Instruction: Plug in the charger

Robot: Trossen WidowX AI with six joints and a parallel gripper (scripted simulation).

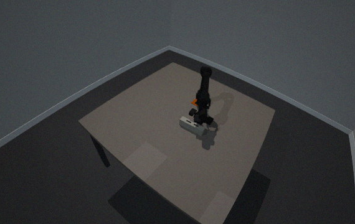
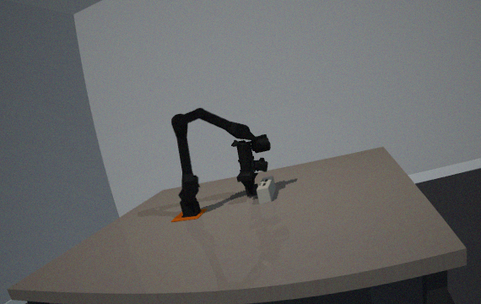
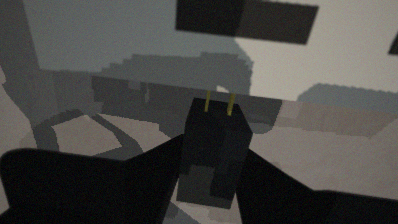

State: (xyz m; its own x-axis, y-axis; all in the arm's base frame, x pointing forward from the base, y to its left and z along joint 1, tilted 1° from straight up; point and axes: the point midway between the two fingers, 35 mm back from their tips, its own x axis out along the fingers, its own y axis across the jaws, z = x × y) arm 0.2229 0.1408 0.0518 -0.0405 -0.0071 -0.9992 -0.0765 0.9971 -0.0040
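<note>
The black two-prong charger lies 20 mm ahead of my gripper tip and 10 mm above it.
</note>
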